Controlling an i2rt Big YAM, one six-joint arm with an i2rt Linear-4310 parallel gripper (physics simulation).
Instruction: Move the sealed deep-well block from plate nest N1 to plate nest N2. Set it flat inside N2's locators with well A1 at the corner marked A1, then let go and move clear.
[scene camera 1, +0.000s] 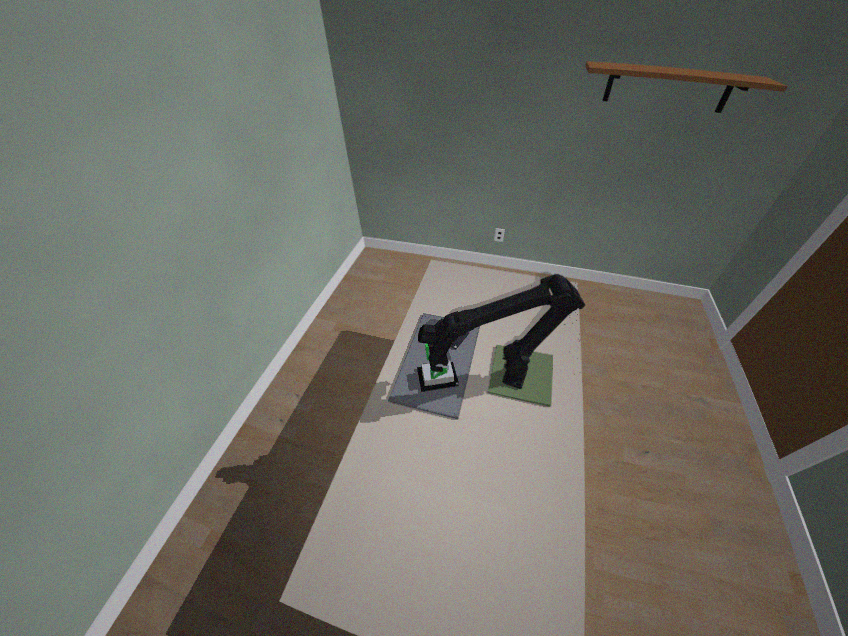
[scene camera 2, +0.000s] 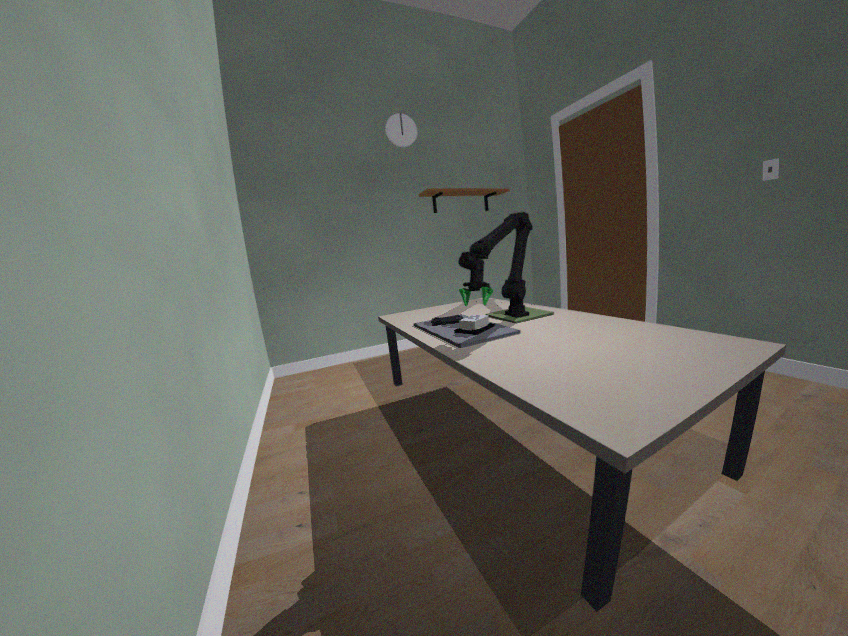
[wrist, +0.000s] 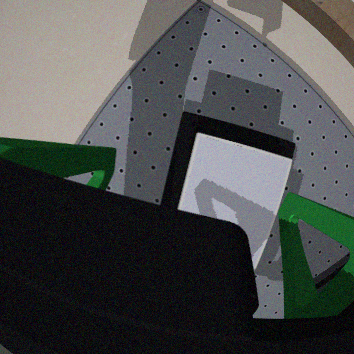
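Where they show: gripper, fingertip midpoint: (scene camera 1: 430, 369) (scene camera 2: 475, 305) (wrist: 202, 181); arm's base at its link origin: (scene camera 1: 515, 375) (scene camera 2: 517, 314).
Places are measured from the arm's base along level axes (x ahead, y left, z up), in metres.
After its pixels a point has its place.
Note:
The white sealed block (scene camera 1: 429, 375) @(z 0.055, x 0.328, y 0.188 m) (scene camera 2: 474, 322) @(z 0.049, x 0.335, y 0.216 m) (wrist: 240, 155) @(z 0.054, x 0.350, y 0.183 m) sits in a black plate nest (scene camera 2: 464, 332) @(z 0.006, x 0.377, y 0.194 m) (wrist: 175, 155) @(z 0.013, x 0.306, y 0.217 m), and looks level. Another low black nest (scene camera 2: 446, 319) @(z 0.013, x 0.371, y -0.092 m) lies beside it on the same grey board; the arm mostly hides it in scene camera 1. The N1, N2 and A1 marks cannot be read, so which nest is which and where well A1 lies cannot be told. My gripper (scene camera 1: 433, 362) @(z 0.119, x 0.319, y 0.196 m) (scene camera 2: 476, 305) @(z 0.119, x 0.319, y 0.196 m) (wrist: 202, 181) @(z 0.119, x 0.319, y 0.196 m) is open and empty, its green fingers pointing down above the block and apart from it. The gripper body hides the block's near part in the wrist view.
The perforated grey board (scene camera 1: 438, 407) @(z 0.001, x 0.245, y 0.282 m) (scene camera 2: 506, 332) @(z 0.001, x 0.220, y 0.287 m) (wrist: 235, 50) @(z 0.001, x 0.430, y 0.261 m) lies on the pale table (scene camera 1: 479, 492) @(z -0.012, x -0.019, y 0.518 m) (scene camera 2: 582, 369) @(z -0.012, x 0.214, y 0.736 m). The arm's base stands on a green plate (scene camera 1: 537, 393) @(z 0.001, x -0.111, y 0.051 m) (scene camera 2: 541, 314) @(z -0.002, x -0.100, y 0.078 m) beside the board. Walls stand beyond the table.

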